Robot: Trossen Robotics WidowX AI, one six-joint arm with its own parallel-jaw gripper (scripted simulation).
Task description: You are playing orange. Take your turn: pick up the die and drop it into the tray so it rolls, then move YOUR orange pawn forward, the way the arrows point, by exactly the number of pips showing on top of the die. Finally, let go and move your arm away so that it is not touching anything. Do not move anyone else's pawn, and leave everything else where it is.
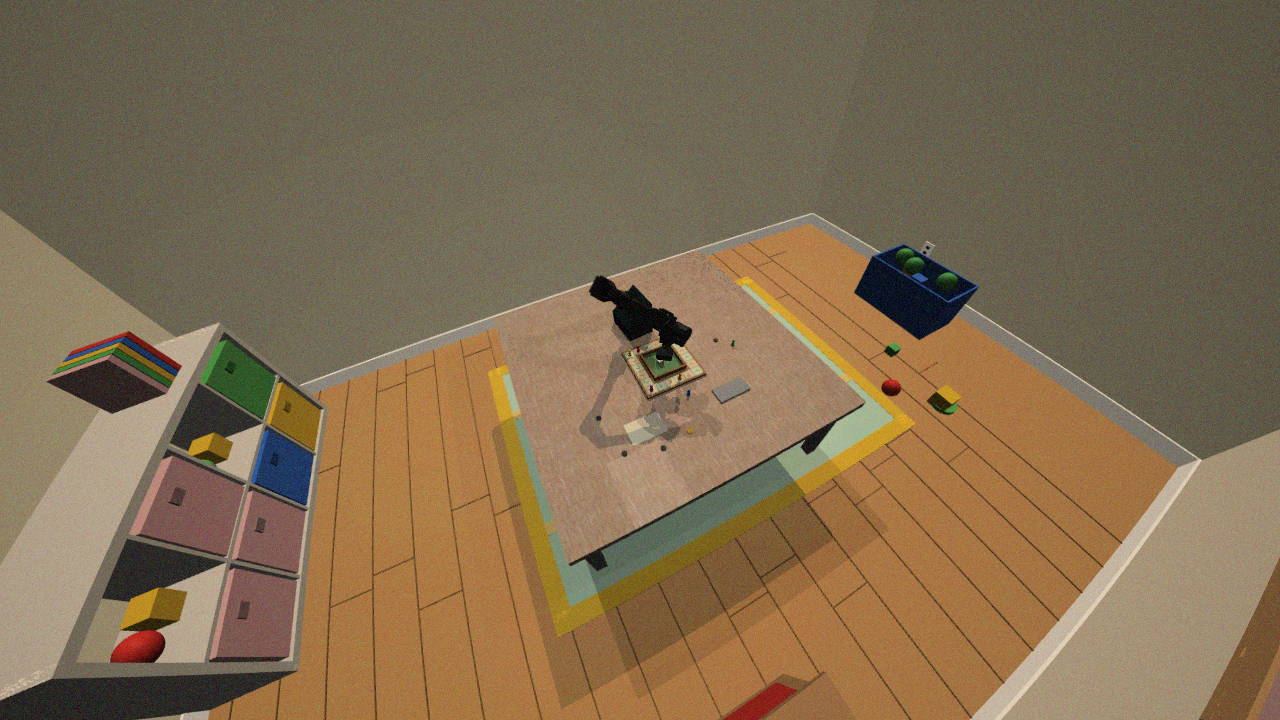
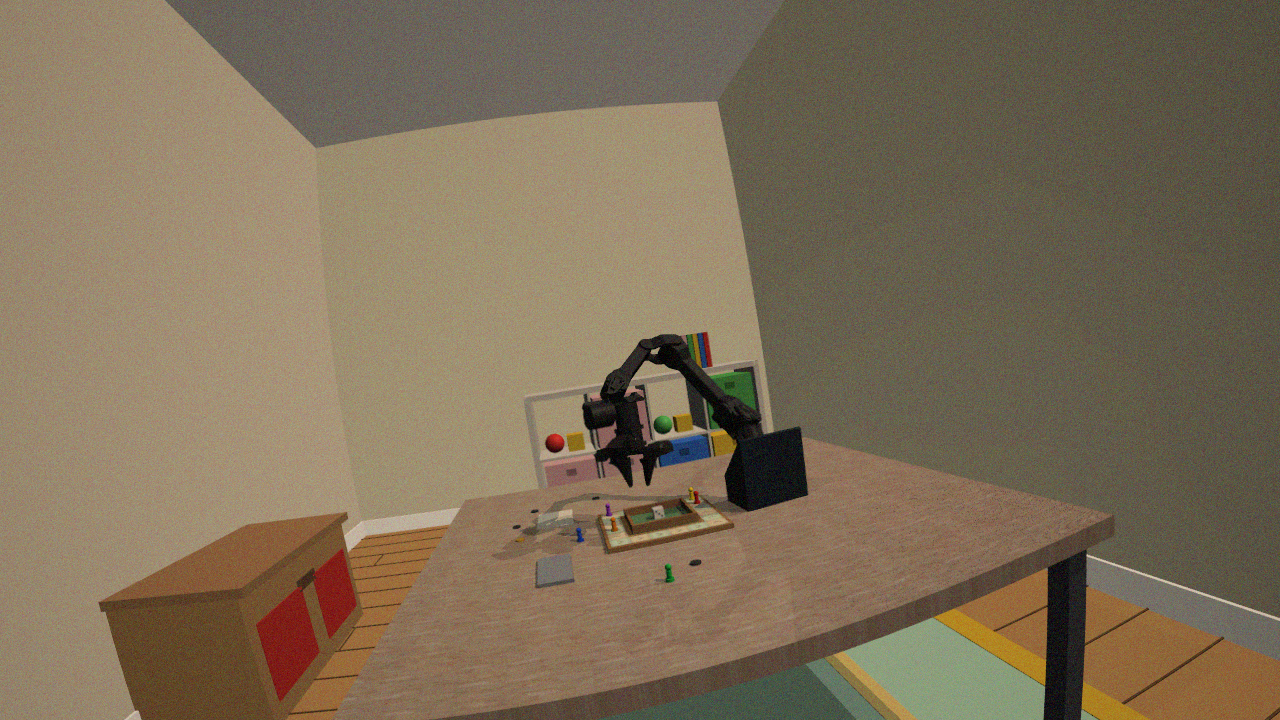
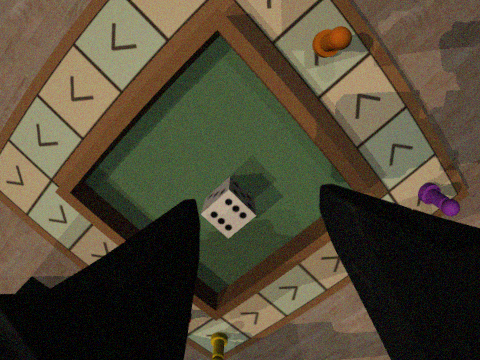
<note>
In view: the gripper (image 2: 639, 486), a white die (image 3: 228, 208), an orange pawn (image 3: 326, 43), a grey card (image 2: 557, 570), a purple pawn (image 3: 430, 194), a pale sheet (image 1: 650, 426) and a green tray (image 3: 217, 120).
The gripper also shows in image 3 (image 3: 259, 204). Image 3 misses the grey card: it is out of frame. Image 3 misses the pale sheet: it is out of frame.
</note>
